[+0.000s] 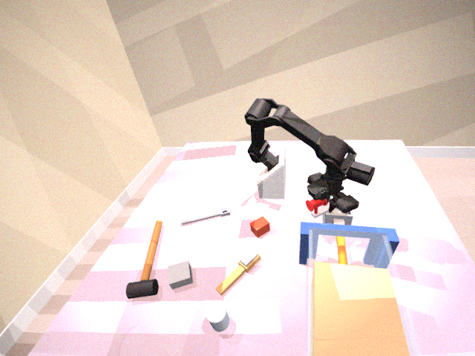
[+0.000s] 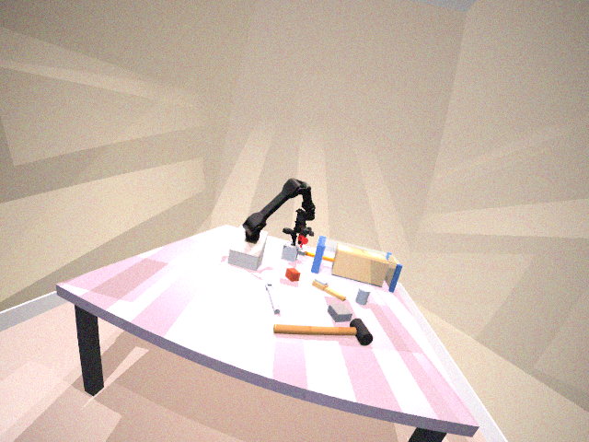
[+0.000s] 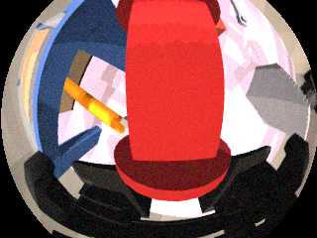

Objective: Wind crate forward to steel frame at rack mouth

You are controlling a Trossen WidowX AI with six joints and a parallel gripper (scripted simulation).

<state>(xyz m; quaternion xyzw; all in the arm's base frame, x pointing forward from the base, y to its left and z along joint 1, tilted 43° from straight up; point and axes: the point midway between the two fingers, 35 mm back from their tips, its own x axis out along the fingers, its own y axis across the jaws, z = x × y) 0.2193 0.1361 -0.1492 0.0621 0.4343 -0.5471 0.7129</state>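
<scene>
Now: the crank handle 10 mm ahead of my gripper tip, 10 mm to the right of it and 20 mm above it. The rest, counted from my gripper tip: grey winch (40 mm behind, 30 mm to the left, 70 mm below); frame (130 mm ahead, 30 mm to the left, 10 mm above); red knob (30 mm ahead, 40 mm to the right, 50 mm above).
</scene>
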